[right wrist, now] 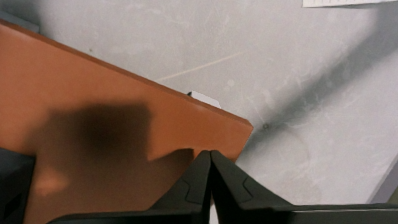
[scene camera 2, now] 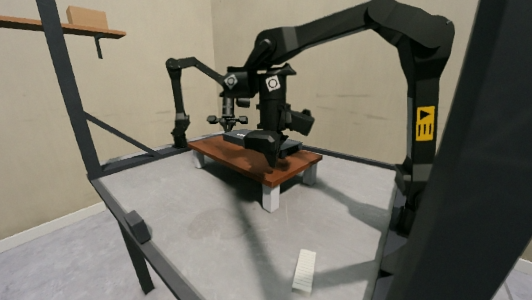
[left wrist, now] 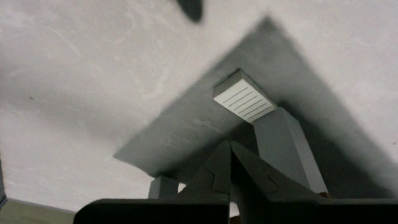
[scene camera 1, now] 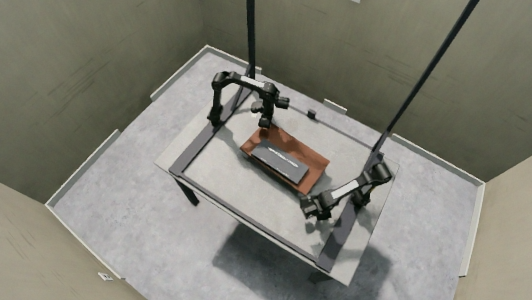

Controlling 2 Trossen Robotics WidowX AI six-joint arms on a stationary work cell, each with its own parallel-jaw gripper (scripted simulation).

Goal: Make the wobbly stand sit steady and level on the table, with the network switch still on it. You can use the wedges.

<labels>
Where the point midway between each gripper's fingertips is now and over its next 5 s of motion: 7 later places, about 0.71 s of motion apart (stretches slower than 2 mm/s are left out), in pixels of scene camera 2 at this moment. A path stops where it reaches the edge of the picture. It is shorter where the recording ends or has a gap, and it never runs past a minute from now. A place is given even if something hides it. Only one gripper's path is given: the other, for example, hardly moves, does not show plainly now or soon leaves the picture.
My right gripper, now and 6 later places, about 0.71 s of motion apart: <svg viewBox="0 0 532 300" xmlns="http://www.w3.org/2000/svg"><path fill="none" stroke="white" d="M273 166L271 167L262 152L258 132L261 109L272 84L283 68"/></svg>
</labels>
